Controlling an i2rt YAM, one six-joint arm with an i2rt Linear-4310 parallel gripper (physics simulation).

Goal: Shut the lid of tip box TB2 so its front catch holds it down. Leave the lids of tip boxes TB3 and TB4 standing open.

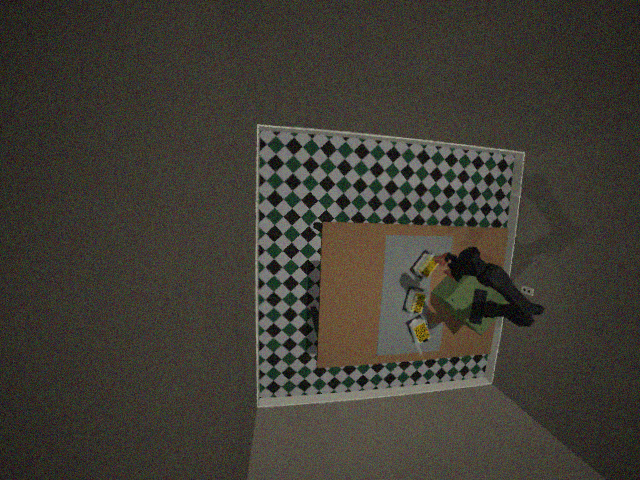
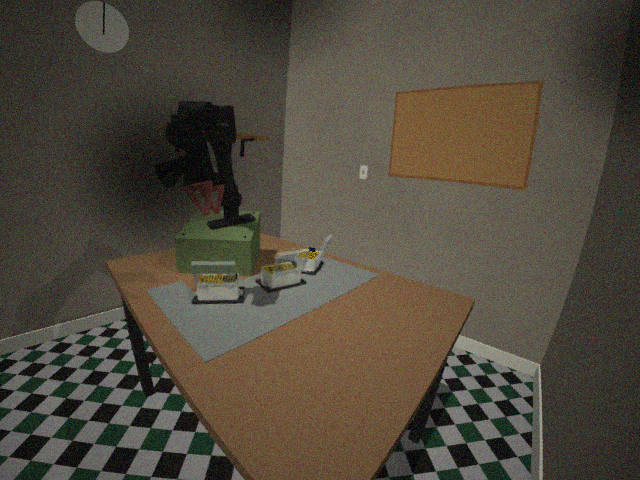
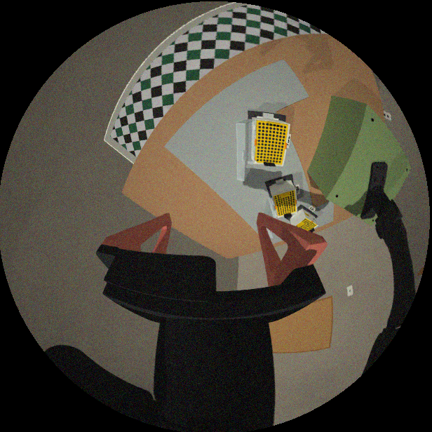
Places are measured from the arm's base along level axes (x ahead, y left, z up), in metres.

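Pixels of known places: gripper, fingertip midpoint: (image 1: 439, 265) (image 2: 212, 214); arm's base at its link origin: (image 1: 477, 306) (image 2: 231, 222).
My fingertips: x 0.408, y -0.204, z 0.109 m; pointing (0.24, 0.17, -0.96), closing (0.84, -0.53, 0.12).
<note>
Ahead of a thing's pixels: the offset from my fingertips to its top centre. "*": to the spot under its first point. Level surfaces: height alone.
Three white tip boxes with yellow racks stand in a row on the grey-blue mat, all with lids open; their labels are too small to read, so I cannot tell which is TB2, TB3 or TB4. The nearest box to my gripper (image 1: 426, 265) (image 2: 217, 291) (image 3: 271, 143) has its pale, clear lid @(* dx -0.032, dy +0.004, dz -0.146 m) (image 2: 212, 264) (image 3: 241, 155) standing up. The middle box (image 1: 415, 302) (image 2: 282, 277) (image 3: 285, 201) is open too. The far box @(dx -0.193, dy +0.451, dz -0.221 m) (image 1: 420, 331) (image 2: 310, 261) (image 3: 304, 223) has its lid @(* dx -0.103, dy +0.485, dz -0.166 m) (image 2: 326, 244) leaning outward. My gripper (image 2: 207, 210) (image 3: 213, 217), with red fingers, is open and empty, high above the table.
The green block (image 1: 449, 294) (image 2: 217, 253) (image 3: 345, 150) bearing the arm's base stands behind the boxes. The mat @(dz -0.287 m) (image 1: 398, 330) (image 2: 206, 341) (image 3: 200, 135) lies on the brown table @(dz -0.290 m) (image 1: 351, 294) (image 2: 320, 372) (image 3: 165, 190). A cork board (image 2: 465, 134) (image 3: 305, 325) hangs on the wall.
</note>
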